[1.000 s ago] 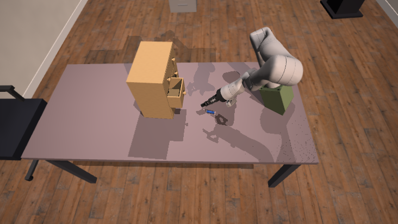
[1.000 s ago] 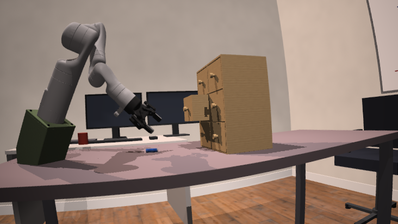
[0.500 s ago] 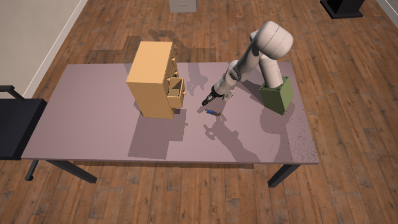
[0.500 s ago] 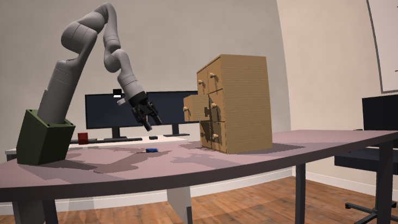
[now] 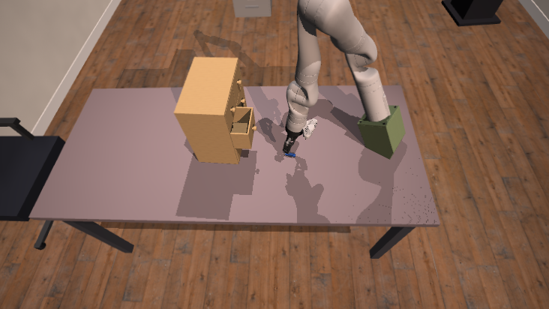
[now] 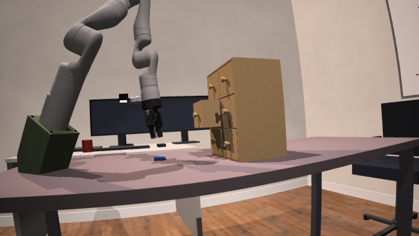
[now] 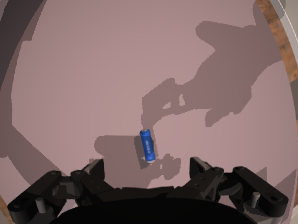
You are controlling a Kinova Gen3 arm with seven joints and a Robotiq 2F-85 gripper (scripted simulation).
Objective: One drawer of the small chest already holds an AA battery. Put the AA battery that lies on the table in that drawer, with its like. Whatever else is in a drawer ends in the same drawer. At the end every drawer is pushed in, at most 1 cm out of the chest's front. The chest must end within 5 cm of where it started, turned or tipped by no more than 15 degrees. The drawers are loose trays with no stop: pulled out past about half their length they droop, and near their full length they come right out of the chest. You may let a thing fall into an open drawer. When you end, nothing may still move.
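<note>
Now: the blue AA battery 1 cm ahead of my hand and 9 cm below it. The rest, counted from my hand: small orange thing (20 cm ahead, 4 cm to the right, 3 cm above); then small dark object (26 cm ahead, 9 cm to the right, 7 cm below).
</note>
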